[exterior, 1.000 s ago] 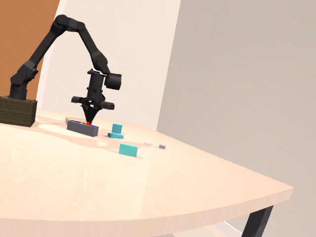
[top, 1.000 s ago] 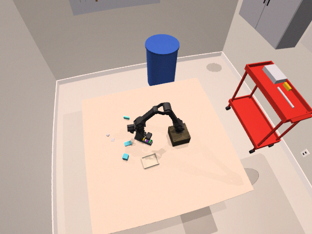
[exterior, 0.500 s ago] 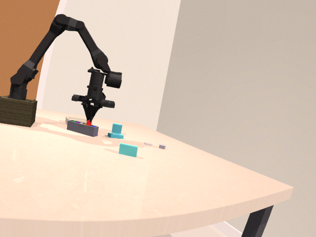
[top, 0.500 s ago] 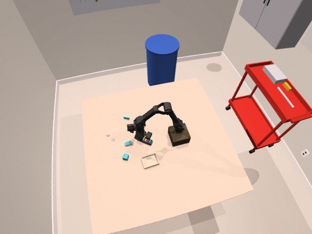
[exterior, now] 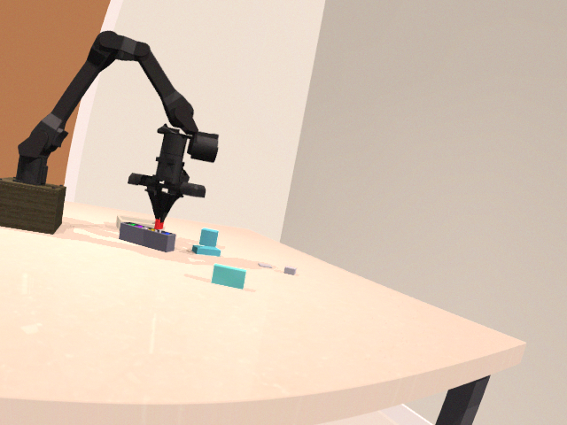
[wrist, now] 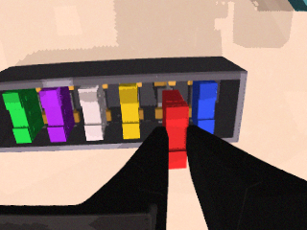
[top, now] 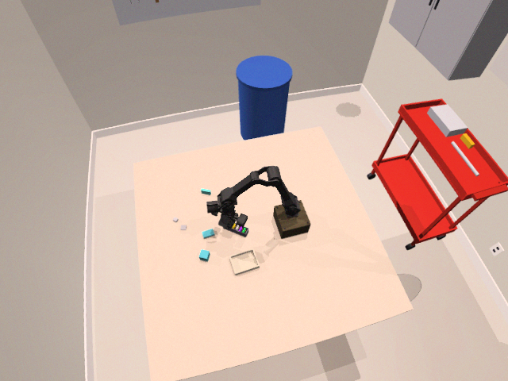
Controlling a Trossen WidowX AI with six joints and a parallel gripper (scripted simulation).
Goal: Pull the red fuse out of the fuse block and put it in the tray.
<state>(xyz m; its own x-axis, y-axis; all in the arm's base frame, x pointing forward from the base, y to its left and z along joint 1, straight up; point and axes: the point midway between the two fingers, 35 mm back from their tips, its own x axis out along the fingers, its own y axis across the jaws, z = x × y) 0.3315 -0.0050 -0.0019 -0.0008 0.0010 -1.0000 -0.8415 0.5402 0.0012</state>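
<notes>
Right now my gripper tip is 21 cm to the right of the beige tray, 6 cm above it and 4 cm past it. The rest, counted from my gripper tip: red fuse 1 cm below.
</notes>
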